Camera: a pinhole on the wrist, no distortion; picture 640 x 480 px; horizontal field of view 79.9 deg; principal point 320.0 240.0 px. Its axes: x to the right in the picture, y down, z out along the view. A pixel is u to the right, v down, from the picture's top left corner.
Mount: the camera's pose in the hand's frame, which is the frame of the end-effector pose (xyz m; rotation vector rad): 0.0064 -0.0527 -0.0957 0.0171 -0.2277 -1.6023
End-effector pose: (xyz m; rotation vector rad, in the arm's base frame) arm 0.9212 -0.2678 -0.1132 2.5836 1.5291 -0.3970
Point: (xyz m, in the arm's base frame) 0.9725 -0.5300 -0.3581
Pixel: 163 168
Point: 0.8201 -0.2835 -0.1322
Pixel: 452 134
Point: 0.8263 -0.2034 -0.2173
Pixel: 492 380
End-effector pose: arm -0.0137 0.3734 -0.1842 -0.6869 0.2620 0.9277
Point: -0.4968 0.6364 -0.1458
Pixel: outside the picture
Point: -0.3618 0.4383 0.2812
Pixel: 273 36
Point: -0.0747 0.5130 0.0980
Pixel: 338 216
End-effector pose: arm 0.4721 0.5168 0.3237 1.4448 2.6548 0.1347
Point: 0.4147 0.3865 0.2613
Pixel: 572 95
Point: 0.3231 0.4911 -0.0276
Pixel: 501 381
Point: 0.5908 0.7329 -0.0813
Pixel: 208 395
